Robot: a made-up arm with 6 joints.
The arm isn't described. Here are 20 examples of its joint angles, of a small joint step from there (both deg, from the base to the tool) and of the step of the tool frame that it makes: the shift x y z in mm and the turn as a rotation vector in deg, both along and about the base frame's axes.
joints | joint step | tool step
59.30 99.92 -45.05 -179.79 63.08 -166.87 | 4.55 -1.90 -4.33 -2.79 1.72 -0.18 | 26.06 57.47 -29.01 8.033 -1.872 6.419
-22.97 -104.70 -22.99 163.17 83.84 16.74 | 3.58 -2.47 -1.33 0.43 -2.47 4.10 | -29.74 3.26 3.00 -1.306 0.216 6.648
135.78 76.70 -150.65 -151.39 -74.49 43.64 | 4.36 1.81 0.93 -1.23 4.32 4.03 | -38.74 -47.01 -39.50 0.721 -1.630 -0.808
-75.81 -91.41 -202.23 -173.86 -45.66 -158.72 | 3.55 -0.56 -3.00 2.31 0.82 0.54 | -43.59 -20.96 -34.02 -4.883 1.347 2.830
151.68 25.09 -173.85 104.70 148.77 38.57 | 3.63 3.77 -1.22 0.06 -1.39 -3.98 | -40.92 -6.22 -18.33 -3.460 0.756 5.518
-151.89 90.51 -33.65 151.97 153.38 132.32 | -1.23 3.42 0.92 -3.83 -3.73 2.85 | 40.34 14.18 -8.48 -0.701 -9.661 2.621
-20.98 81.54 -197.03 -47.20 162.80 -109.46 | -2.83 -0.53 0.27 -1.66 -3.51 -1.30 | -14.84 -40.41 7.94 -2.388 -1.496 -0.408
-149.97 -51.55 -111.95 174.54 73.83 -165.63 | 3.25 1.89 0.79 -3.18 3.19 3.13 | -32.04 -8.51 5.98 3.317 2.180 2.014
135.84 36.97 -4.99 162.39 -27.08 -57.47 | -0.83 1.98 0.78 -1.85 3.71 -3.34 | 10.83 -7.09 -5.50 -3.197 3.581 1.848
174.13 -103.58 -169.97 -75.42 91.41 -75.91 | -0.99 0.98 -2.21 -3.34 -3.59 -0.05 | 3.57 -21.06 -12.91 -3.344 2.368 -4.249
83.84 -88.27 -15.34 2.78 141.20 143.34 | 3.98 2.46 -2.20 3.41 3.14 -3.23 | -10.74 -3.40 15.83 -2.845 5.529 7.505
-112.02 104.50 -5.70 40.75 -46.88 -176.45 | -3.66 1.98 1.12 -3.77 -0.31 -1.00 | 22.98 10.52 9.41 1.207 -5.473 -3.705
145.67 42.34 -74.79 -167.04 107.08 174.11 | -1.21 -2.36 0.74 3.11 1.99 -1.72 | 18.10 17.05 30.60 1.585 2.719 -5.398
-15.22 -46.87 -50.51 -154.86 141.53 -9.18 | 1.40 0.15 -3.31 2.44 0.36 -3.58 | -14.23 2.38 19.79 4.719 -3.799 0.094
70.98 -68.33 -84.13 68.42 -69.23 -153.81 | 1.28 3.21 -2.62 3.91 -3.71 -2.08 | 13.76 21.34 6.21 0.499 5.298 2.198
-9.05 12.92 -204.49 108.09 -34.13 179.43 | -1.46 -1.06 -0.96 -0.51 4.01 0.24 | -30.70 8.65 5.25 -4.141 -2.705 -2.581
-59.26 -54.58 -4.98 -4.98 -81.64 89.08 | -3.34 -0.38 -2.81 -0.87 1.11 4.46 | -6.98 -5.10 23.90 -0.530 -2.479 0.497
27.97 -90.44 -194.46 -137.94 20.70 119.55 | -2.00 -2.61 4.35 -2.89 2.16 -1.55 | -21.75 21.71 -3.83 3.130 2.124 0.838
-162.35 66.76 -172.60 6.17 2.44 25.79 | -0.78 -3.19 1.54 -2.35 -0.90 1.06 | 14.14 13.89 38.28 0.395 2.786 -1.260
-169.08 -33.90 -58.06 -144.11 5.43 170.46 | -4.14 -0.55 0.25 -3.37 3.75 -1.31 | -9.51 37.99 5.88 4.021 3.976 -6.553
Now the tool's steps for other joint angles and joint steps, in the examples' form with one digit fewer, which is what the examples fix.
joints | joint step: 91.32 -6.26 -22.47 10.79 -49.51 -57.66 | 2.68 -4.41 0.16 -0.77 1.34 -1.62
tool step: -23.6 -8.1 32.4 2.79 -1.64 3.76
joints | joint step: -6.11 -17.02 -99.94 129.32 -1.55 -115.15 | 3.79 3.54 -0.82 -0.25 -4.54 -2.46
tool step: 40.9 21.3 -29.4 -0.54 5.77 -0.46
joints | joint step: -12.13 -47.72 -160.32 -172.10 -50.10 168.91 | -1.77 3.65 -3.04 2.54 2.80 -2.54
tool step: 26.0 13.9 22.6 -2.18 -2.02 -1.68
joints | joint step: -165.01 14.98 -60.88 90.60 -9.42 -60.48 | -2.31 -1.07 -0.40 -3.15 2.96 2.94
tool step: -9.7 19.8 16.2 -2.25 1.33 0.01
